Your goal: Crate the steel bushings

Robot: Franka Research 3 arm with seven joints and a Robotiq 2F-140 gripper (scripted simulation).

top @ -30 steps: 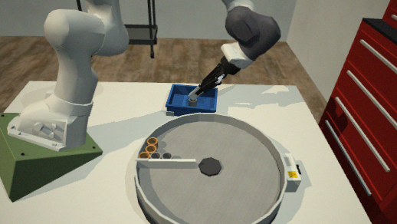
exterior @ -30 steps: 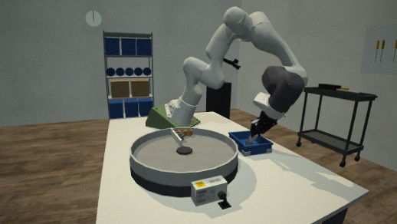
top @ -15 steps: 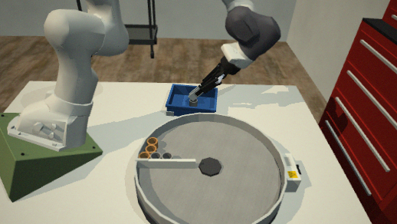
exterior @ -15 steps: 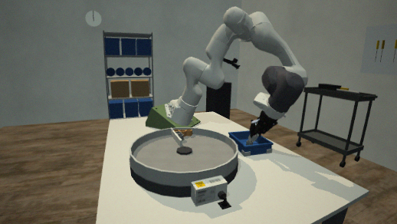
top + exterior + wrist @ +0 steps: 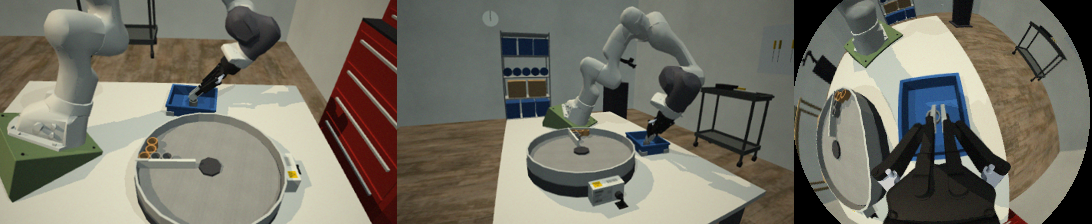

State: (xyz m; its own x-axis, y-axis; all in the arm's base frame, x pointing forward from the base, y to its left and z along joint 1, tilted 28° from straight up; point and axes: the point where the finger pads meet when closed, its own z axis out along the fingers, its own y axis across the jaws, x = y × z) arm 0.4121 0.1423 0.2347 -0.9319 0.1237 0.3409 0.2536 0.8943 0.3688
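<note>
The blue crate lies 30 mm below my hand, 20 mm behind it and 10 mm to the right of it. Round my hand: turning table (370 mm to the right, 10 mm below).
</note>
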